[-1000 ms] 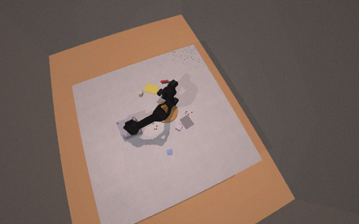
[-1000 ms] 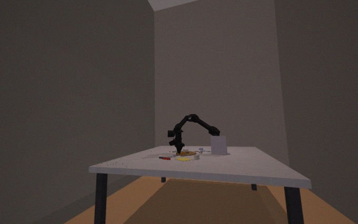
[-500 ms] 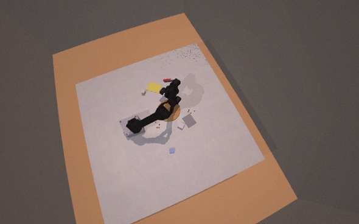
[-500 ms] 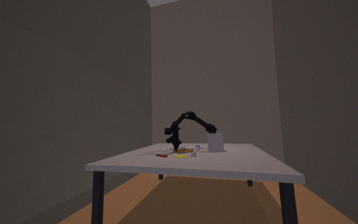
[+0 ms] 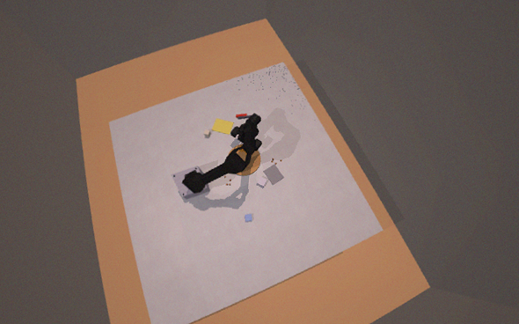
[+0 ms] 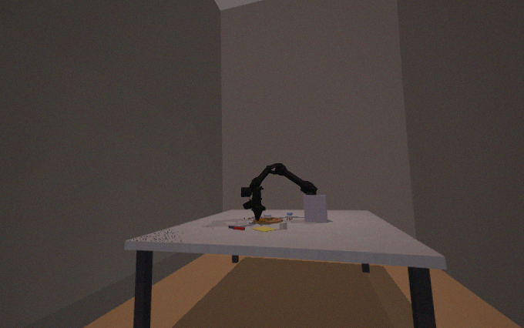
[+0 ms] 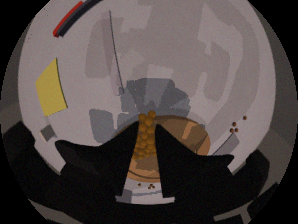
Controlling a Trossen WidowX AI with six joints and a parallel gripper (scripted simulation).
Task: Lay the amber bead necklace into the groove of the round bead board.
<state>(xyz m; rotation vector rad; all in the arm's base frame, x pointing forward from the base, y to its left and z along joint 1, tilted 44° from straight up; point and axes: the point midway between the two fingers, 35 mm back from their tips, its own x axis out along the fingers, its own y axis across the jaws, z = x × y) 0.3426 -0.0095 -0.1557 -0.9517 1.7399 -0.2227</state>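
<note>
Right now my gripper tip is 8 cm to the left of the round bead board, 6 cm past it and 1 cm above it. Round my gripper tip: thin grey bar (9 cm to the left, 5 cm ahead, 1 cm below); yellow pad (19 cm to the left, 8 cm behind, 1 cm below); red-handled tool (20 cm to the left, 7 cm ahead, 1 cm below).
</note>
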